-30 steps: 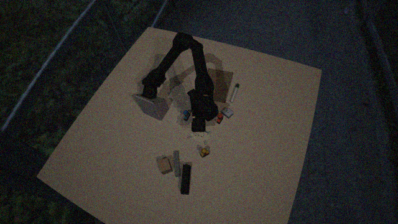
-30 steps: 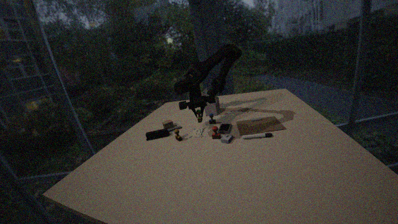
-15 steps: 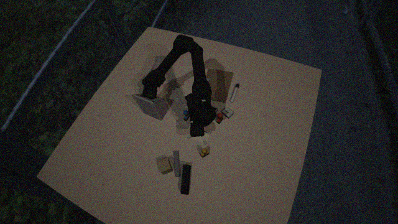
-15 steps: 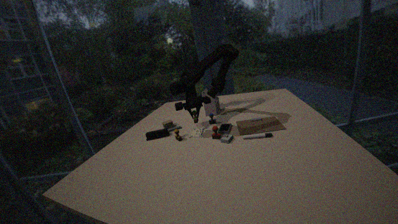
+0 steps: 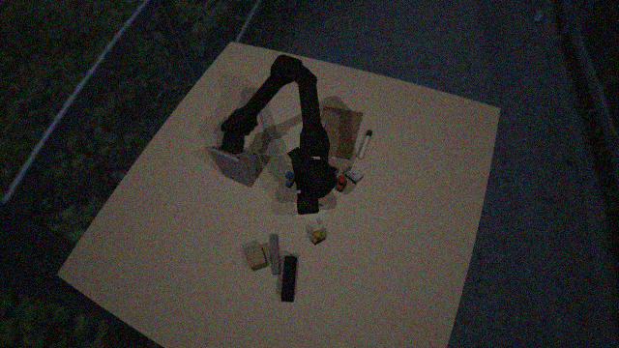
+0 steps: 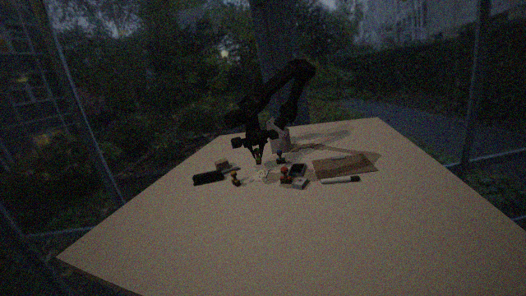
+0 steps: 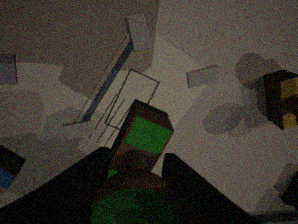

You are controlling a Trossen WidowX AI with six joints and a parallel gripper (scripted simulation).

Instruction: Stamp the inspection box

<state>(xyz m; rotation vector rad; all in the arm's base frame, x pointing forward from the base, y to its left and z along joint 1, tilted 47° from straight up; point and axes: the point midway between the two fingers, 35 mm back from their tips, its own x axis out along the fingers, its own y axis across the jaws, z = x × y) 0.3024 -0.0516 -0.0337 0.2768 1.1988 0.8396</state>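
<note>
Now: gripper tip 80 mm above the pale card. From my gripper tip the other things lie so: blue stamp: 100 mm behind, 70 mm to the left, 60 mm below; green pass stamp: right at my gripper tip; yellow stamp: 100 mm to the right, 60 mm below, 60 mm ahead.
</note>
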